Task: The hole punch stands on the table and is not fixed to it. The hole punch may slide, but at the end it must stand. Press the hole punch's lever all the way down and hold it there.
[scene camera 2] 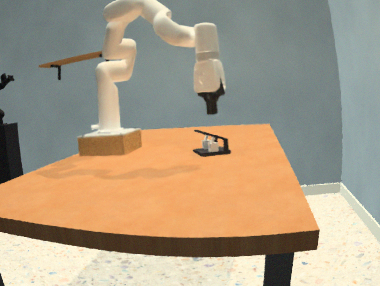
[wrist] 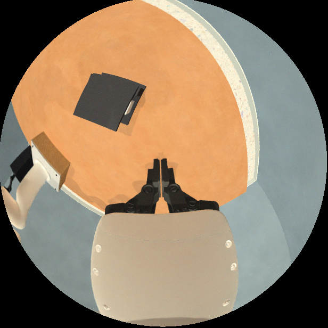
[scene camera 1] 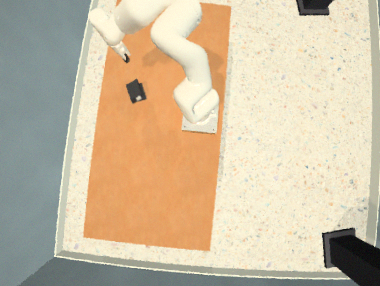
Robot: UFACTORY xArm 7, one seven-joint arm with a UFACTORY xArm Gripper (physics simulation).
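The black hole punch stands upright on the table. Its lever is raised and slants in scene camera 2, its left end free and its right end at the upright post, with light blocks beneath. In the wrist view the hole punch lies up and left of the fingertips. My gripper is shut and empty. It points down and hangs above the table, apart from the lever, with a visible gap in scene camera 2.
The arm's base stands on a wooden block, left of the hole punch in scene camera 2. The arm's elbow hangs over the base in scene camera 1. A wall shelf is behind the arm. A table edge runs along the front of scene camera 2.
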